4 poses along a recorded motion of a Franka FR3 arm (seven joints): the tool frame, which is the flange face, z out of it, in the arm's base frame.
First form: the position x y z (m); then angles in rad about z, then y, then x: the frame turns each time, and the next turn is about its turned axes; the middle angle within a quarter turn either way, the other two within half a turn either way.
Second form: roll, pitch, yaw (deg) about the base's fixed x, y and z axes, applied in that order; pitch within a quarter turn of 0, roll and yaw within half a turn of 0; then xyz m. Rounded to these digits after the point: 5 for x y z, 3 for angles.
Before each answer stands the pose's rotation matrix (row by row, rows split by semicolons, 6 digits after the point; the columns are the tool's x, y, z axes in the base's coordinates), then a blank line. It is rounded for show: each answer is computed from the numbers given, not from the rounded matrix.
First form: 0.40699 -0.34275 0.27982 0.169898 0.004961 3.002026
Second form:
0.985590 0.168118 0.018680; 0.169080 -0.975902 -0.137942; -0.004961 0.139112 -0.990264

172.003 0.284 9.734 0.40699 -0.34275 0.27982
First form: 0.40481 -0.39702 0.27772 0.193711 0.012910 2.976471
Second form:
0.981215 0.191966 0.019146; 0.192486 -0.967541 -0.163749; -0.012910 0.164359 -0.986316

170.539 0.740 11.099 0.40481 -0.39702 0.27772
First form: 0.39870 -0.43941 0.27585 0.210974 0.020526 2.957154
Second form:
0.977621 0.209541 0.018676; 0.209368 -0.960455 -0.183554; -0.020525 0.183356 -0.982832

169.432 1.176 12.088 0.39870 -0.43941 0.27585
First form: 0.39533 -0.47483 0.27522 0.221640 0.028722 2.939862
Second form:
0.975136 0.220985 0.016599; 0.219739 -0.954491 -0.201649; -0.028718 0.200283 -0.979317

168.442 1.646 12.699 0.39533 -0.47483 0.27522
